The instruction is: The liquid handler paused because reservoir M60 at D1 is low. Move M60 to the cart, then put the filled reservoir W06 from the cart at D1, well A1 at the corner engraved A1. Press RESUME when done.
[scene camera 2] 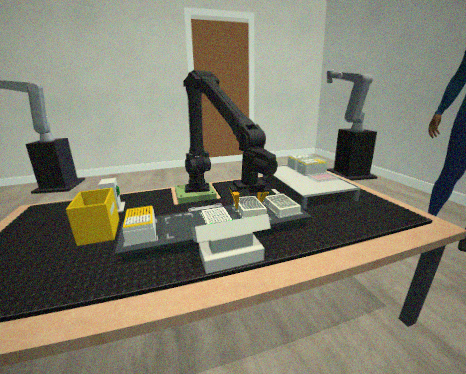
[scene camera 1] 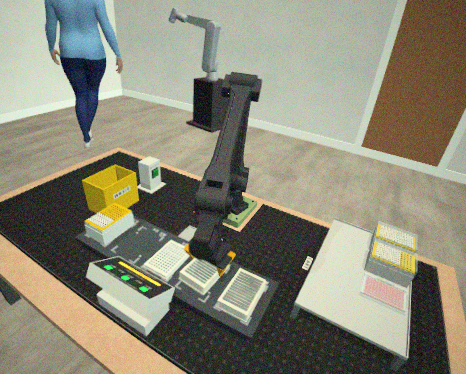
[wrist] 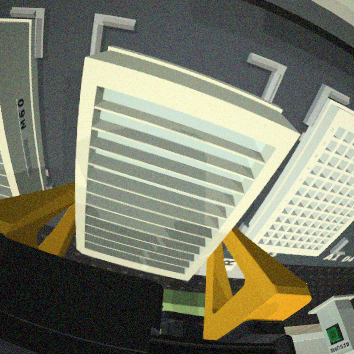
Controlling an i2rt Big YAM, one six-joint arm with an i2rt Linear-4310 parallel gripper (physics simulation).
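Where they show: gripper, between the fingertips: (scene camera 1: pixel 208 268) (wrist: pixel 152 201); arm's base, origin of its link: (scene camera 2: pixel 197 189) (wrist: pixel 181 319).
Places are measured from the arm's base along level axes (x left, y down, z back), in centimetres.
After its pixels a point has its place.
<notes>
My gripper (scene camera 1: pixel 206 265) {x 18.6, y -4.5, z -34.9 cm} (scene camera 2: pixel 248 202) {x 18.6, y -4.5, z -34.9 cm} (wrist: pixel 152 201) {x 18.6, y -4.5, z -34.9 cm} is shut on a white slatted reservoir (scene camera 1: pixel 200 276) {x 20.3, y -6.8, z -40.2 cm} (scene camera 2: pixel 251 206) {x 19.0, y -7.0, z -39.4 cm} (wrist: pixel 170 165) {x 19.2, y -6.8, z -39.4 cm}, with an orange finger on either side. Its label does not show. It is at or just above the slot between M60 and the white well plate; contact with the deck cannot be judged. Reservoir M60 (scene camera 1: pixel 242 295) {x 31.9, y -5.4, z -36.6 cm} (scene camera 2: pixel 283 205) {x 30.7, y -6.2, z -39.3 cm} (wrist: pixel 22 145) {x 27.2, y -5.0, z -36.0 cm} sits at the deck's cart end, its label readable in the wrist view. The cart (scene camera 1: pixel 345 270) {x 50.5, y -4.4, z -7.8 cm} (scene camera 2: pixel 310 187) {x 50.5, y -4.4, z -19.8 cm} stands at the right. The RESUME box (scene camera 1: pixel 151 175) {x -33.8, y -6.2, z -14.6 cm} (scene camera 2: pixel 109 190) (wrist: pixel 334 334) {x -33.5, y -6.7, z -12.7 cm} stands behind the deck. W06's label is not visible.
The white well plate (scene camera 1: pixel 167 259) {x 7.3, y -4.4, z -40.8 cm} (scene camera 2: pixel 216 216) {x 6.7, y -4.5, z -40.0 cm} (wrist: pixel 312 185) {x 9.4, y -4.4, z -40.5 cm} is beside the held reservoir. A tall console (scene camera 1: pixel 132 295) {x 15.3, y -11.3, z -57.6 cm} (scene camera 2: pixel 231 250) {x 9.4, y -2.7, z -57.5 cm} stands at the deck's front. A yellow waste bin (scene camera 1: pixel 107 192) {x -29.0, y -10.0, z -37.7 cm} (scene camera 2: pixel 92 217) {x -33.5, y -7.8, z -40.1 cm} and tip rack (scene camera 1: pixel 108 222) {x -14.1, y -9.5, z -46.2 cm} (scene camera 2: pixel 140 225) {x -15.8, y -8.9, z -50.1 cm} are at the left. The cart holds tip racks (scene camera 1: pixel 392 257) {x 60.6, y -11.4, z -0.9 cm} and a pink plate (scene camera 1: pixel 385 292) {x 62.6, y -5.5, z -9.5 cm}.
</notes>
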